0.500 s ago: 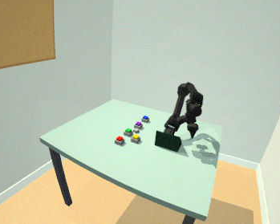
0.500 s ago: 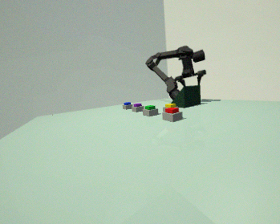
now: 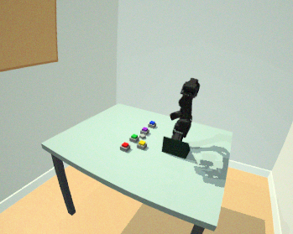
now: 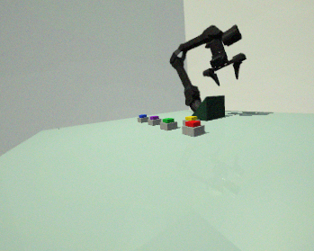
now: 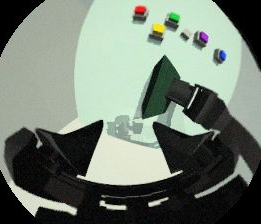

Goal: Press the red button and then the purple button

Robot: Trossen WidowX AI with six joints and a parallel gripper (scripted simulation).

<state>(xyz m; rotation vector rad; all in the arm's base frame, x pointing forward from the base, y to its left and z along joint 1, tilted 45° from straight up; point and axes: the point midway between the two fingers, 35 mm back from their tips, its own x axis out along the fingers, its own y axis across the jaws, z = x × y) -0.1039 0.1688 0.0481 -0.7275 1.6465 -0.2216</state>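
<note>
My gripper tip is 320 mm short of the red button, 110 mm to the right of it and 140 mm above it. Also, from my gripper tip: green button 340 mm ahead, 140 mm below; then yellow button 260 mm ahead, 30 mm to the left, 140 mm below; then purple button 350 mm ahead, 130 mm to the right, 140 mm below.
</note>
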